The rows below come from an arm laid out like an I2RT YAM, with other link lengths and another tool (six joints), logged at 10 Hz.
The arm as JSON. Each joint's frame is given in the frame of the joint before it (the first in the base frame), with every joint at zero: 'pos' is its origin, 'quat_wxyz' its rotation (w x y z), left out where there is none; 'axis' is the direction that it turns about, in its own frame. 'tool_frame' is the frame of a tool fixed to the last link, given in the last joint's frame.
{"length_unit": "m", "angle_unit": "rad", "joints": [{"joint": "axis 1", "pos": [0.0, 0.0, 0.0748], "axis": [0.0, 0.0, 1.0]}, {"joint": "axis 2", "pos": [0.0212, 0.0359, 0.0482], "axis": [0.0, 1.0, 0.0]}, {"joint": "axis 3", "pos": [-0.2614, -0.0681, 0.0], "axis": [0.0, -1.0, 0.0]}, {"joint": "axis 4", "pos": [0.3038, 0.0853, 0.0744], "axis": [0.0, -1.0, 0.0]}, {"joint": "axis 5", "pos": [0.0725, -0.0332, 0.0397], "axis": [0.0, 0.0, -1.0]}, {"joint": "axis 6", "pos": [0.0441, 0.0, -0.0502], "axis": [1.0, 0.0, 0.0]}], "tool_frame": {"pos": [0.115, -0.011, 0.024], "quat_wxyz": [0.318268, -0.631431, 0.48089, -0.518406]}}
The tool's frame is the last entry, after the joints.
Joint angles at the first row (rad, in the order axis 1, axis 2, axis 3, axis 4, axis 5, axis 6):
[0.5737 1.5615 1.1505 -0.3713 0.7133 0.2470]
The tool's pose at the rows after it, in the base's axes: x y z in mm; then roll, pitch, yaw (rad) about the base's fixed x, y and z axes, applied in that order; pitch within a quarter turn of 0, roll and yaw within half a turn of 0:
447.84, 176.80, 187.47, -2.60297, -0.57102, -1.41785
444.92, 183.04, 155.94, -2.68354, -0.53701, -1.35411
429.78, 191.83, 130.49, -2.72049, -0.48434, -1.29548
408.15, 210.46, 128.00, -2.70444, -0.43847, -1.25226
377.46, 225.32, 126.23, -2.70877, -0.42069, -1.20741
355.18, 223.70, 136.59, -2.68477, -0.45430, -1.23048
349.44, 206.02, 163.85, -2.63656, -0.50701, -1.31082
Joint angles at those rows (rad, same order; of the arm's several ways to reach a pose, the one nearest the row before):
[0.5722 1.6243 1.1719 -0.3850 0.6873 0.2484]
[0.5737 1.6659 1.1568 -0.3958 0.6307 0.2760]
[0.5920 1.6522 1.0850 -0.3637 0.5692 0.2991]
[0.6457 1.6017 1.0264 -0.3436 0.5400 0.3297]
[0.7177 1.5387 0.9650 -0.3634 0.5430 0.3695]
[0.7730 1.4728 0.9235 -0.4017 0.6149 0.4079]
[0.7777 1.4068 0.9265 -0.4662 0.7054 0.4233]

